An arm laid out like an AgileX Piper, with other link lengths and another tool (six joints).
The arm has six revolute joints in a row. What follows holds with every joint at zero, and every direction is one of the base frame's. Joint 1 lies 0.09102 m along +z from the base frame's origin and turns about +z. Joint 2 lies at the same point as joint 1 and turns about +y. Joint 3 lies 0.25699 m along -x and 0.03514 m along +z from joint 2 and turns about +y. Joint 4 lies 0.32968 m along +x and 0.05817 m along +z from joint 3 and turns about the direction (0.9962, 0, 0.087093). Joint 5 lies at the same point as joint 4 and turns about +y. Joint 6 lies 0.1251 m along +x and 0.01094 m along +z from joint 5 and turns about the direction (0.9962, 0, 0.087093). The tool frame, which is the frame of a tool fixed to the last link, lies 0.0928 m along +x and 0.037 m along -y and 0.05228 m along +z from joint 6; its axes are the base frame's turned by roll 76.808, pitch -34.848 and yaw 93.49 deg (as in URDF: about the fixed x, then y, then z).
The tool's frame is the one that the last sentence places.
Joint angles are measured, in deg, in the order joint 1, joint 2, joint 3, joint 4, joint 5, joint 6. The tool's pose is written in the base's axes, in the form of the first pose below.
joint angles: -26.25, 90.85, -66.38, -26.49, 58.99, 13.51
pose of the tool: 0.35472 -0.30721 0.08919 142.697 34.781 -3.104
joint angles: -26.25, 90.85, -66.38, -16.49, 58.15, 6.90
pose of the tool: 0.36951 -0.28043 0.07262 148.799 38.941 3.507
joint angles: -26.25, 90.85, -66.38, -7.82, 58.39, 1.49
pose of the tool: 0.38062 -0.25516 0.06164 154.043 42.120 9.365
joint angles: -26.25, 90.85, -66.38, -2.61, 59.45, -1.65
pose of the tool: 0.38502 -0.23823 0.05577 157.556 44.076 12.471
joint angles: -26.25, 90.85, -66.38, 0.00, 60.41, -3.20
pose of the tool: 0.38609 -0.22885 0.05281 159.554 45.174 13.765
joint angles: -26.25, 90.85, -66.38, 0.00, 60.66, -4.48
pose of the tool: 0.38639 -0.22784 0.05257 159.156 47.018 13.505
